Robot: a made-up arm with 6 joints. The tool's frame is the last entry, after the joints.
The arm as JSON. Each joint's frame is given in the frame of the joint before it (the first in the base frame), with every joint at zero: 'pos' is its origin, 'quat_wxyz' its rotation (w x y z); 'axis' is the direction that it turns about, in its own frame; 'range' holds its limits. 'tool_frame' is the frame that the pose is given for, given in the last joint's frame.
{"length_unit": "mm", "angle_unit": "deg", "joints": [
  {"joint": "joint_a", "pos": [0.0, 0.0, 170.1], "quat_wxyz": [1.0, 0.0, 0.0, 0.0], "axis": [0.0, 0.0, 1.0], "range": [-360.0, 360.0]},
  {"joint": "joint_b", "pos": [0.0, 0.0, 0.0], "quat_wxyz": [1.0, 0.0, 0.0, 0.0], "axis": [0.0, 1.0, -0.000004], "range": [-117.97, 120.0]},
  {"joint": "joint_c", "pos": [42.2, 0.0, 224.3], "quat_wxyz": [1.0, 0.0, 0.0, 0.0], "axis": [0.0, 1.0, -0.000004], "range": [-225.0, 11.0]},
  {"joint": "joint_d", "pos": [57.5, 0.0, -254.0], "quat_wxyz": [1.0, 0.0, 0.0, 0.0], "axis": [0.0, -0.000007, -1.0], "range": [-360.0, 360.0]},
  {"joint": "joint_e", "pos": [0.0, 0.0, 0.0], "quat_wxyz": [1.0, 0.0, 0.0, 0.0], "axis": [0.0, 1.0, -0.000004], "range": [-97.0, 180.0]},
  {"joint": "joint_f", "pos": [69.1, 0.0, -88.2], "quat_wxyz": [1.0, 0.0, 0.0, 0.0], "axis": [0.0, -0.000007, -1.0], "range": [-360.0, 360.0]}
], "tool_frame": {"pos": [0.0, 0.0, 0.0], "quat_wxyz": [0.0, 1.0, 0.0, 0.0]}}
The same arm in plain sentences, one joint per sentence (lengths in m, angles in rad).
The arm has six revolute joints in a row. What follows holds with every joint at zero, and every direction is one of the base frame's.
The first joint lies 0.1701 m along +z from the base frame's origin and turns about +z, from -6.2832 to 6.2832 rad.
The second joint lies at the same point as the first joint and turns about +y, from -2.0590 to 2.0944 rad.
The third joint lies 0.0422 m along +x and 0.2243 m along +z from the second joint and turns about +y, from -3.9270 to 0.1920 rad.
The fourth joint lies 0.0575 m along +x and 0.2540 m along -z from the third joint and turns about -z, from -6.2832 to 6.2832 rad.
The fifth joint lies at the same point as the fourth joint and turns about +y, from -1.6930 to 3.1416 rad.
The sixth joint lies 0.0691 m along +x and 0.0882 m along -z from the fifth joint and turns about -z, from -6.2832 to 6.2832 rad.
The tool frame, which is the frame that the pose is given for, lies at the same point as the sixth joint; its axes are the base frame's turned by roll 3.1416, pitch 0.0000 and yaw 0.0000 rad (as in URDF: about the fixed x, then y, then z).

